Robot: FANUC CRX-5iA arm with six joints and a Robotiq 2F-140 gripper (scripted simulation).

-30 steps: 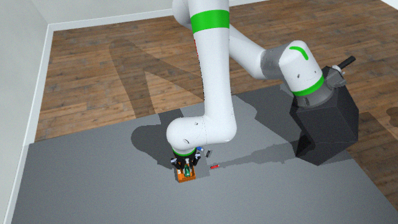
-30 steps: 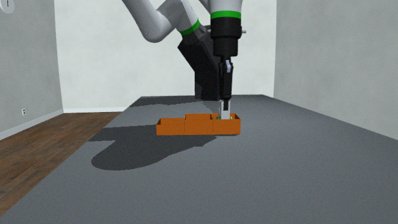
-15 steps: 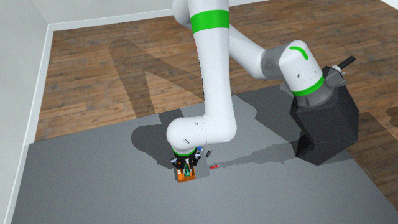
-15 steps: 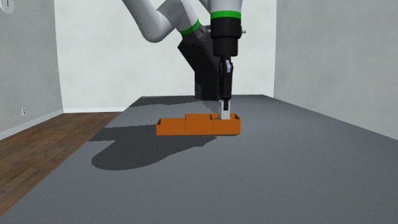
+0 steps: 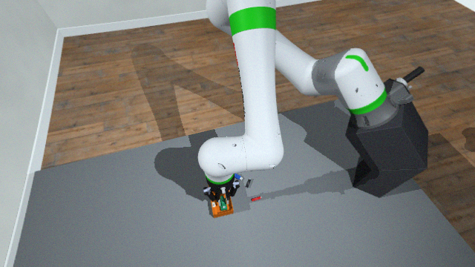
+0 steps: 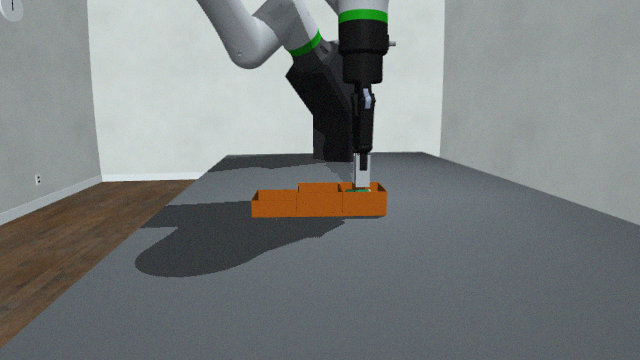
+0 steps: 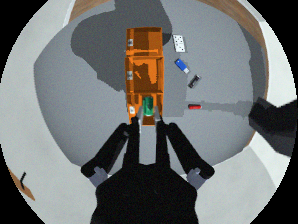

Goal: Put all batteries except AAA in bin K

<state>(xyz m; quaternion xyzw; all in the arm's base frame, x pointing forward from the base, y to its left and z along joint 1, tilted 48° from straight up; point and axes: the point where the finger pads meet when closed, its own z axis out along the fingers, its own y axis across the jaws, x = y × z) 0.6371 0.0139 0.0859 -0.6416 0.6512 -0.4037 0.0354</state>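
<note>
The green battery is 1 cm to the right of my hand and 5 cm below it. Round my hand: red battery 14 cm behind, 4 cm to the left, 8 cm below; green block 1 cm to the right, 7 cm below; blue-and-white item 11 cm behind, 9 cm to the right, 8 cm below.
</note>
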